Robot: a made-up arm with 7 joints. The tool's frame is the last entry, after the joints. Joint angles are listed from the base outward. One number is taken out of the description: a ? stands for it. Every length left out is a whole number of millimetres.
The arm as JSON. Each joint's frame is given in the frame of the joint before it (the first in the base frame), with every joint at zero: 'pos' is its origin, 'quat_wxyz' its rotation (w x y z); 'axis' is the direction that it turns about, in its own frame. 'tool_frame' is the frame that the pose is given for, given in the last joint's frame.
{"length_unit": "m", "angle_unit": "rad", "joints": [
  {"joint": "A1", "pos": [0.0, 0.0, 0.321], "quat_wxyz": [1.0, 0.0, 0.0, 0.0], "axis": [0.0, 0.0, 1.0]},
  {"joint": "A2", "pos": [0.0, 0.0, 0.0], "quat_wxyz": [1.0, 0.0, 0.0, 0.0], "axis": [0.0, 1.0, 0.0]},
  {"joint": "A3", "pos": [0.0, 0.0, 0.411], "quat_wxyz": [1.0, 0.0, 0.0, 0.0], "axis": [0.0, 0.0, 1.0]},
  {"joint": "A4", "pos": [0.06, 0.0, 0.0], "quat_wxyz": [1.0, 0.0, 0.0, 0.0], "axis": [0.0, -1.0, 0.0]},
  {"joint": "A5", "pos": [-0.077, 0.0, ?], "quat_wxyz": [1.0, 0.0, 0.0, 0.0], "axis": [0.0, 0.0, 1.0]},
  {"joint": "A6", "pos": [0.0, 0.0, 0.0], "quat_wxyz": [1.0, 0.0, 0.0, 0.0], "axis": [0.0, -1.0, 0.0]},
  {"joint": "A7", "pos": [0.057, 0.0, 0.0], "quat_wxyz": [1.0, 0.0, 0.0, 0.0], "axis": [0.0, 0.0, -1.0]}
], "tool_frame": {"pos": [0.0, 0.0, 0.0], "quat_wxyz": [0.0, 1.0, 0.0, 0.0]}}
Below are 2 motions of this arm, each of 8 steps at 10 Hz.
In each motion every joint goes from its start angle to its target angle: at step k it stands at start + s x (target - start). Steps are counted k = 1, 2, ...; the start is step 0. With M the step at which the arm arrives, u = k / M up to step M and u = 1 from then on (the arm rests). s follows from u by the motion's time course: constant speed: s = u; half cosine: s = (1 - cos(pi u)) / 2; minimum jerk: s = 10 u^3 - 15 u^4 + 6 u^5.
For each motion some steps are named. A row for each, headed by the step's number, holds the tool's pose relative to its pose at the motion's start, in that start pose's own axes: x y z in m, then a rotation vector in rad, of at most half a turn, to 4 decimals.
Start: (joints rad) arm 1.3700 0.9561 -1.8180 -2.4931 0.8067 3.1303 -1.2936
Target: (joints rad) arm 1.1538 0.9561 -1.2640 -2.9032 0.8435 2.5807 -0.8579
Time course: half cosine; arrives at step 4
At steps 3, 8:
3: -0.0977 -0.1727 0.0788 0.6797 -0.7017 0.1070
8: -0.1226 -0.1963 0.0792 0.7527 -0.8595 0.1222

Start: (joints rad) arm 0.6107 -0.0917 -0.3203 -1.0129 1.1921 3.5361 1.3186
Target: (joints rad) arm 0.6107 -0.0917 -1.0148 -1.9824 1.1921 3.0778 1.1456
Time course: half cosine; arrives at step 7
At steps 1, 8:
1: 0.0182 0.0018 0.0053 -0.0239 0.0402 -0.0456
8: 0.3874 -0.1074 -0.0941 -0.4464 1.0143 -0.3917

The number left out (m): 0.358
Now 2 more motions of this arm.
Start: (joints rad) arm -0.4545 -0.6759 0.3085 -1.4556 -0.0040 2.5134 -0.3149
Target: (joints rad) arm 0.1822 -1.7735 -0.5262 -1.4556 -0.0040 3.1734 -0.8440
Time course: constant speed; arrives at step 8
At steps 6, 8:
6: -0.3666 0.2276 -0.5492 -0.8296 0.9912 0.2027
8: -0.6328 0.2824 -0.5871 -1.1623 1.0926 0.4844

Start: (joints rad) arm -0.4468 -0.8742 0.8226 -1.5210 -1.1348 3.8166 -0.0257
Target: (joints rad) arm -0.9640 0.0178 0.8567 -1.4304 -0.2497 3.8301 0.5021
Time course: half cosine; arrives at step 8
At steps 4, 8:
4: -0.3035 -0.0934 -0.0391 -0.3152 -0.3641 0.8655
8: -0.5357 -0.2186 -0.2505 -1.0165 -0.7011 1.4816

